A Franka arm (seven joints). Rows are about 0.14 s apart.
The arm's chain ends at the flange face. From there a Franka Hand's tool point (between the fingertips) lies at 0.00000 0.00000 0.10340 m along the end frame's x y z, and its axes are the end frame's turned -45 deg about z.
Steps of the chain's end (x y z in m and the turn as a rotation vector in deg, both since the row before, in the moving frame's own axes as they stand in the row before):
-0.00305, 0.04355, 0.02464, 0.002, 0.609, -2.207
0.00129, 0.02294, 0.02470, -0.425, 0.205, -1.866
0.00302, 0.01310, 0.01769, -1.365, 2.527, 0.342
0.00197, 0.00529, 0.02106, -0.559, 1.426, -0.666
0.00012, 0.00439, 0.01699, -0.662, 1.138, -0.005
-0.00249, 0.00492, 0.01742, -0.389, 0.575, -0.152
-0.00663, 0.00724, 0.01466, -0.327, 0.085, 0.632
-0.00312, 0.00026, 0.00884, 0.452, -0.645, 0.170
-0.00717, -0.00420, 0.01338, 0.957, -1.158, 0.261
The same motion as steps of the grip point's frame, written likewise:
-0.03216, 0.02940, 0.02463, -0.429, 0.432, -2.207
-0.01558, 0.01794, 0.02470, -0.445, -0.156, -1.866
-0.00566, 0.01637, 0.01756, -2.752, 0.822, 0.342
-0.00123, 0.00766, 0.02102, -1.404, 0.613, -0.666
-0.00241, 0.00549, 0.01696, -1.273, 0.337, -0.005
-0.00500, 0.00295, 0.01741, -0.682, 0.132, -0.152
-0.01012, 0.00096, 0.01466, -0.291, -0.171, 0.632
-0.00263, -0.00342, 0.00883, 0.776, -0.136, 0.170
-0.00235, -0.01074, 0.01334, 1.496, -0.142, 0.261

